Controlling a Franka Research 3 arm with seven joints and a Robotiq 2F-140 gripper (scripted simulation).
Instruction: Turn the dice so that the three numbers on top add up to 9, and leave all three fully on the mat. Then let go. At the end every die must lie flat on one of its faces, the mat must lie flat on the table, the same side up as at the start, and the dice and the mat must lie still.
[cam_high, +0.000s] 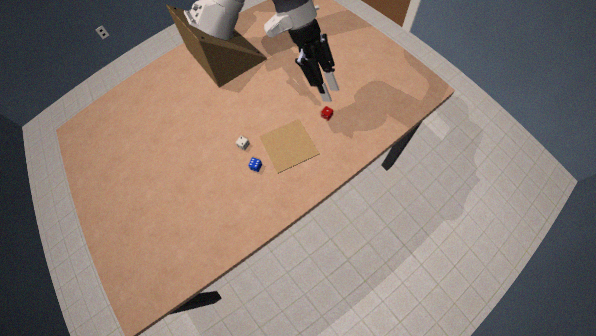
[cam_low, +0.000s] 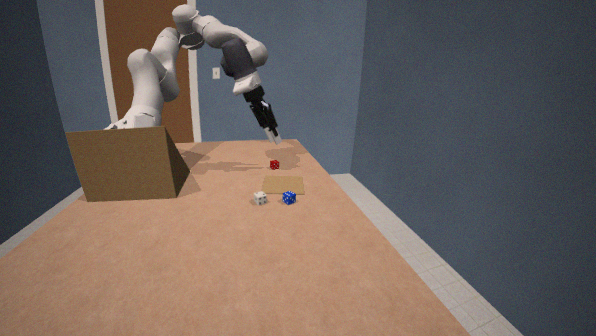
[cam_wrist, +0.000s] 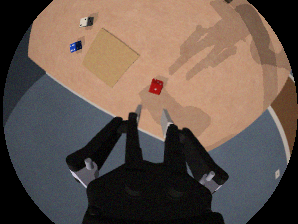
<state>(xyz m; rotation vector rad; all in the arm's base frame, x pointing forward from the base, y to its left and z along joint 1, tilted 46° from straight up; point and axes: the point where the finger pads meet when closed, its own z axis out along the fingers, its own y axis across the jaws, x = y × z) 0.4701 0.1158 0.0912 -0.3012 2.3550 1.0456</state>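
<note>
Now: the red die 12 cm below my hand and 1 cm ahead of it. From my hand the other things lie so: white die 28 cm to the right, 12 cm below, 7 cm behind; blue die 28 cm to the right, 12 cm below, 2 cm ahead; tan mat 16 cm to the right, 14 cm below, 2 cm ahead.
</note>
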